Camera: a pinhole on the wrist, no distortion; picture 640 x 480 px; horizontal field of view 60.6 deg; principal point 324.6 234.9 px. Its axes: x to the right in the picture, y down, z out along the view. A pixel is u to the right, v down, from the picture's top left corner.
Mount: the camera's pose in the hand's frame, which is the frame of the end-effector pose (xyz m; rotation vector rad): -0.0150 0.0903 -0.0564 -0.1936 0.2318 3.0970
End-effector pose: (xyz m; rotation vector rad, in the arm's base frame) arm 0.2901 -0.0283 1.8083 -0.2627 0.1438 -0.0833
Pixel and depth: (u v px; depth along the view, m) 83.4 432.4 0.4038
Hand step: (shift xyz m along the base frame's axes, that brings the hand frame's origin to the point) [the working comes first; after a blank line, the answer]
In the camera's frame: -0.1779 0.1456 0.4038

0.1638 0.0893 0.3517
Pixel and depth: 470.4 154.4 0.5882
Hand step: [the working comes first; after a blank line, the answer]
In the camera's frame: 0.1566 -0.0865 0.5882

-0.1439 0.4045 0.4271
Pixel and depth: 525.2 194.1 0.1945
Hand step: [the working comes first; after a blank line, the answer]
In the camera's frame: 0.0712 -0.0145 0.1945

-0.0799 0.1723 0.0963
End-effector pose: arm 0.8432 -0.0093 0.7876 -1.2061 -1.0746 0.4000
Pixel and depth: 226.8 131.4 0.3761
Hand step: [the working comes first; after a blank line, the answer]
In the camera's frame: -0.0672 -0.0711 0.3761

-0.1960 0.2562 -0.1976
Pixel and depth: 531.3 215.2 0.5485
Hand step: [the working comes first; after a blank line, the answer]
In the camera's frame: 0.2070 -0.0197 0.5485

-0.4615 0.1061 -0.3182
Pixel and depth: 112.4 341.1 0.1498
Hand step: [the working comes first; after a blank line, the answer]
In the camera's frame: -0.0580 0.0291 0.1498

-0.0514 0.1039 -0.0664
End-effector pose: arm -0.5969 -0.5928 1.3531 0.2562 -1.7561 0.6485
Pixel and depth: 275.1 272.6 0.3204
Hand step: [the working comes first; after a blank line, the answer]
In the camera's frame: -0.0290 0.0221 0.3204

-0.2670 -0.0540 -0.1003
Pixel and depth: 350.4 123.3 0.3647
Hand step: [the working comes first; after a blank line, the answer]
In the camera's frame: 0.0172 -0.0743 0.3647

-0.3232 0.0100 -0.1786
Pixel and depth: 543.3 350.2 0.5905
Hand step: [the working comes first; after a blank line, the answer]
In the camera's frame: 0.2358 0.1243 0.5905

-0.3559 -0.2824 -0.4060
